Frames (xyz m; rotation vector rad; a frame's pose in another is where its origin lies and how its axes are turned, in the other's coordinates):
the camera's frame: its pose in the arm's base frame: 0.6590 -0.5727 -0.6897 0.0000 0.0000 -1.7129
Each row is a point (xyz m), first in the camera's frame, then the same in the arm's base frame.
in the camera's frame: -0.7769 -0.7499 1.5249
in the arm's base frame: 0.0267 0.3026 0.8352
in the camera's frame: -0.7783 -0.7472 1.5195
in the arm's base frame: 0.0296 0.3036 0.8298
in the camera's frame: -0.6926 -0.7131 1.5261
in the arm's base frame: 0.0512 0.2139 0.8364
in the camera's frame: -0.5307 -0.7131 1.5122
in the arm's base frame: 0.0282 0.0536 0.8225
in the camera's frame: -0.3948 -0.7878 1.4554
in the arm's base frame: -0.0649 -0.0703 0.7657
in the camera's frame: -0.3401 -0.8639 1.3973
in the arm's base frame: -0.1480 -0.1137 0.7076
